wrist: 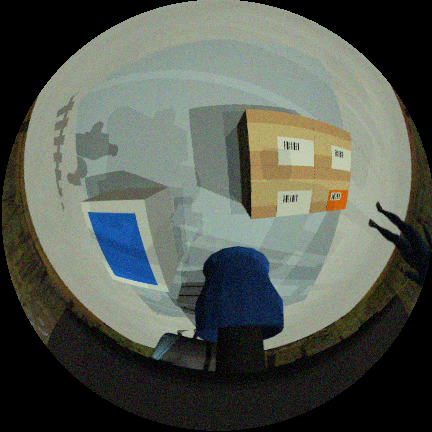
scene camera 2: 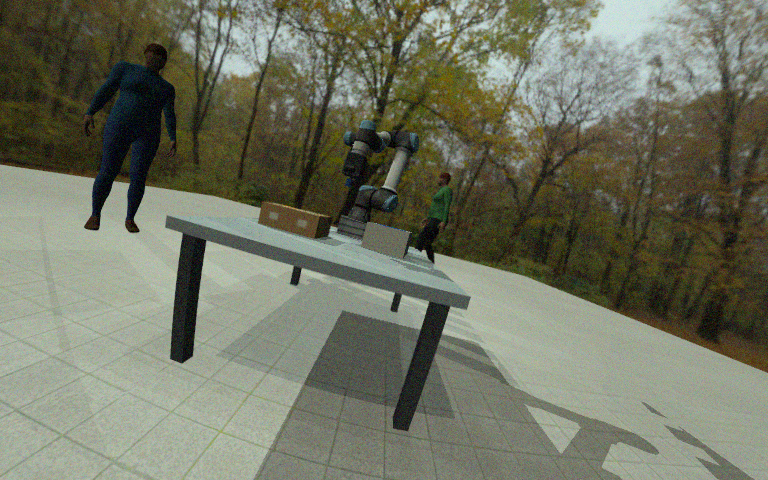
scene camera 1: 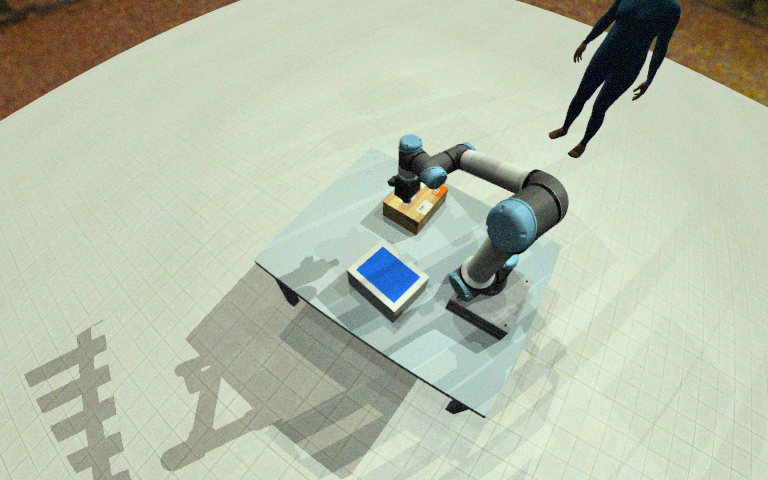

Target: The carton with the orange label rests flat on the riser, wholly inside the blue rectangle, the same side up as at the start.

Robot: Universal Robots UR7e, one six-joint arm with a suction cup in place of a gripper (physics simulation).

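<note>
A grey riser rests on the table; the suction cup holds nothing.
</note>
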